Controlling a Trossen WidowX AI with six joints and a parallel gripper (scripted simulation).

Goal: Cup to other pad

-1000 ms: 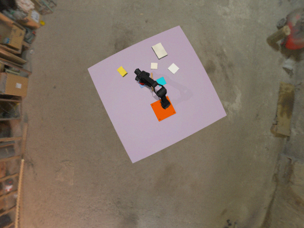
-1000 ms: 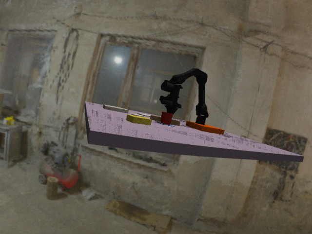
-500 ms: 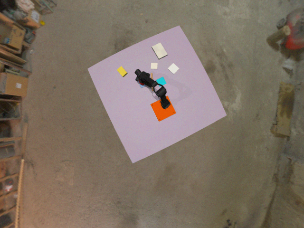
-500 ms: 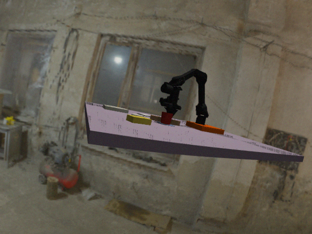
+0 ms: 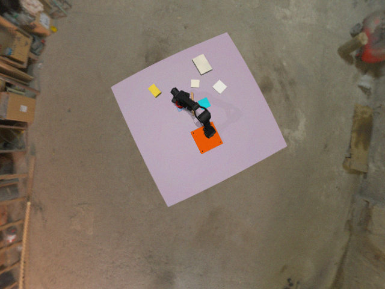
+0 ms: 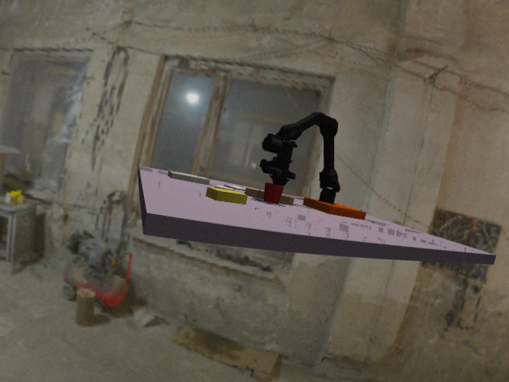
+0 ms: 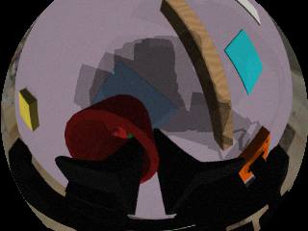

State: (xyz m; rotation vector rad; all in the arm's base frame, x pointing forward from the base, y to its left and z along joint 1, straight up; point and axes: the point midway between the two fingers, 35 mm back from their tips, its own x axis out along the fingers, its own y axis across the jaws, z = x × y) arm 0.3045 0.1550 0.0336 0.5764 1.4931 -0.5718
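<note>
Now: gripper tip 4 cm above the blue pad, 2 cm to the right of it and 2 cm short of it. Round my gripper tip: wooden bar: 9 cm to the right, 3 cm below; then cup: 2 cm to the left, 2 cm ahead; then cyan pad: 19 cm to the right, 4 cm below, 2 cm behind.
</note>
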